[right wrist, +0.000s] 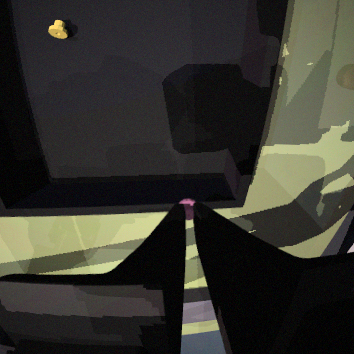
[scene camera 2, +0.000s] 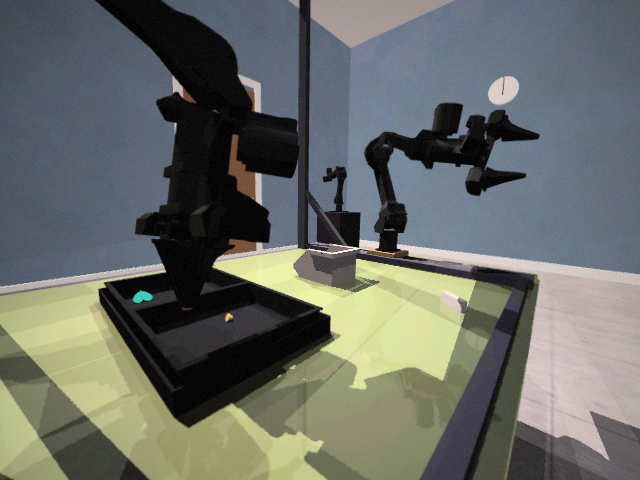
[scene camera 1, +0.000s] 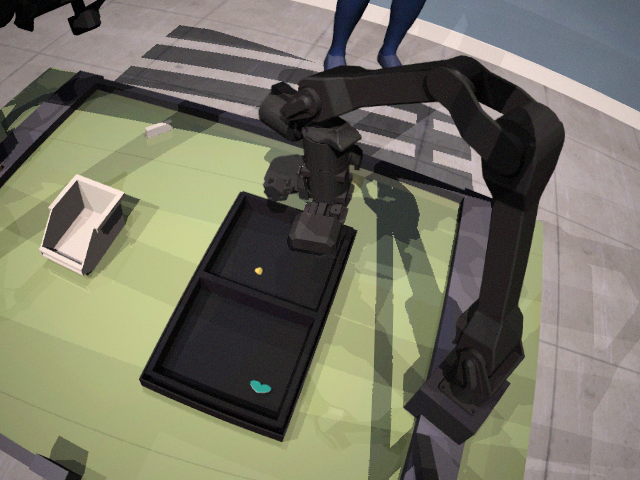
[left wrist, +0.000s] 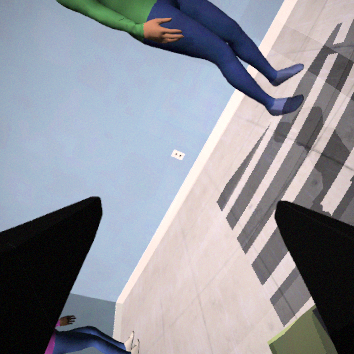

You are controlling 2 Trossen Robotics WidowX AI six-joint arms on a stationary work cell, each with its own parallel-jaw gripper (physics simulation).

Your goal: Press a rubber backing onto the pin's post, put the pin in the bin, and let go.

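Places are measured from the left arm's base along level axes (x ahead, y left, z up), in centimetres.
Pixels of known places: left gripper, between the fingertips: [scene camera 2: 532, 156] [left wrist: 189, 207]; right gripper, between the fingertips: [right wrist: 187, 211] [scene camera 2: 186, 306]; left arm's base, origin of its link: [scene camera 2: 388, 250]; right arm's base, origin of its link: [scene camera 1: 467, 386].
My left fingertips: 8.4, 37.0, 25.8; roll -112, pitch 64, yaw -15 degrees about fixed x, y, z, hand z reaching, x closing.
Ahead of a thing's pixels: the offset from my left fingertips to its middle, as dx, dy, dz.
The teal heart-shaped pin @[+59.6, -47.1, -27.9] [scene camera 1: 260, 386] [scene camera 2: 142, 296] lies in one compartment of the black tray @[+54.1, -34.5, -27.1] [scene camera 1: 258, 296] [scene camera 2: 253, 364] [right wrist: 125, 210]; its post cannot be made out. My right gripper [scene camera 2: 187, 305] [right wrist: 187, 211] is shut on a small pink rubber backing @[+60.0, -21.3, -21.6] [scene camera 2: 187, 308] [right wrist: 188, 202], pointing down above the other compartment, apart from the pin. In scene camera 1 its fingertips are hidden. The whitish bin @[+22.7, -36.3, -25.5] [scene camera 1: 77, 240] [scene camera 2: 341, 272] stands apart from the tray, at the left in scene camera 1. My left gripper [scene camera 2: 532, 156] [left wrist: 189, 207] is open and empty, raised high.
A small yellow stepped piece @[+51.9, -28.8, -28.0] [scene camera 1: 258, 270] [scene camera 2: 229, 317] [right wrist: 59, 30] lies in the compartment below the right gripper. A white block @[+19.2, -7.2, -27.9] [scene camera 1: 157, 129] [scene camera 2: 452, 301] lies near the table's dark edge frame. A raised divider separates the tray's two compartments.
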